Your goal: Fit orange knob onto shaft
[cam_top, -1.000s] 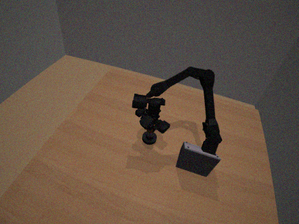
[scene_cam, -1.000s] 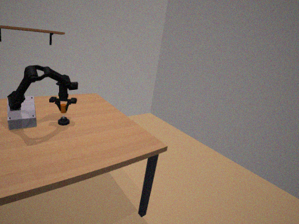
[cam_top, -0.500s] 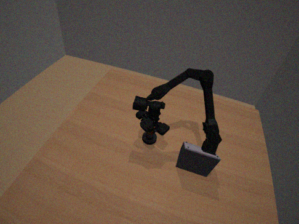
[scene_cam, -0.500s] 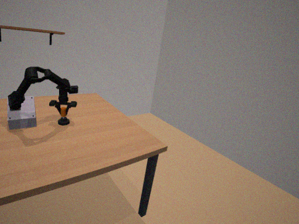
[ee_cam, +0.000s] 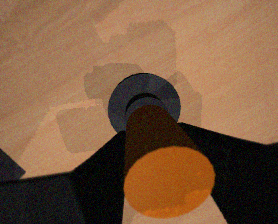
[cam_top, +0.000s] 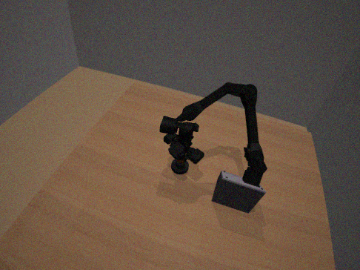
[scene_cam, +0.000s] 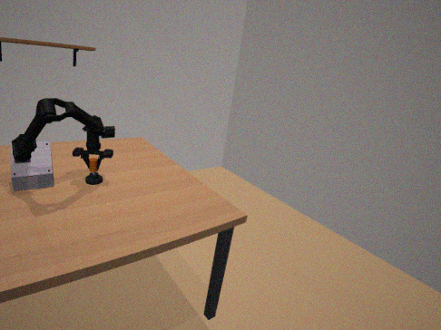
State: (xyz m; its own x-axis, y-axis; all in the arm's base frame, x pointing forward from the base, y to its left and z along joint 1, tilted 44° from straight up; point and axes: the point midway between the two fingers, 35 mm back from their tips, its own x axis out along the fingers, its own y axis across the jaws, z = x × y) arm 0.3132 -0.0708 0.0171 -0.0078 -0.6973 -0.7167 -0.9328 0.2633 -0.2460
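My gripper tip is now 3 cm below the orange knob. From my gripper tip the other things lie so: round pedestal: 4 cm below.
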